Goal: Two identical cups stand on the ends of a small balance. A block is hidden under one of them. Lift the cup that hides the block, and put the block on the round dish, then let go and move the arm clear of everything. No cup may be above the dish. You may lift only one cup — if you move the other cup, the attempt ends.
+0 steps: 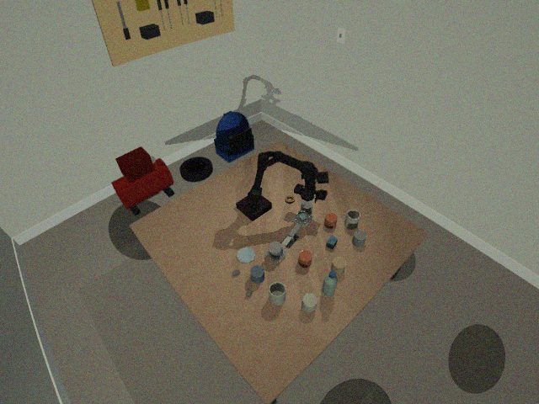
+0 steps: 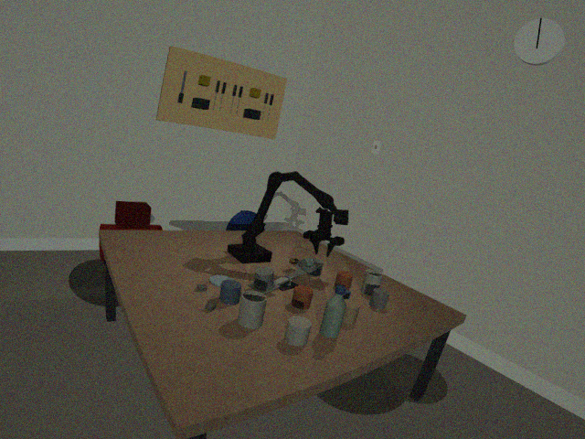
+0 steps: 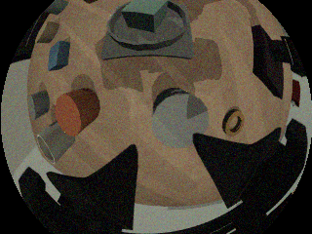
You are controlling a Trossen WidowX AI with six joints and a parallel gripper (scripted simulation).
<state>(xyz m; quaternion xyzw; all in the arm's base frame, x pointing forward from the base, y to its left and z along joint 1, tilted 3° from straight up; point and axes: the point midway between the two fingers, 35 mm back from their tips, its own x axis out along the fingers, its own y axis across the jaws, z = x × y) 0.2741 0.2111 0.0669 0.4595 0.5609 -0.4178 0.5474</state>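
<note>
The round pale-blue dish is 48 cm to the right of my gripper tip, 9 cm below it and 9 cm behind it. Round my gripper tip: blue cylinder (53 cm to the right, 6 cm below, 5 cm ahead); bottle (38 cm to the right, 38 cm ahead, 2 cm above).
</note>
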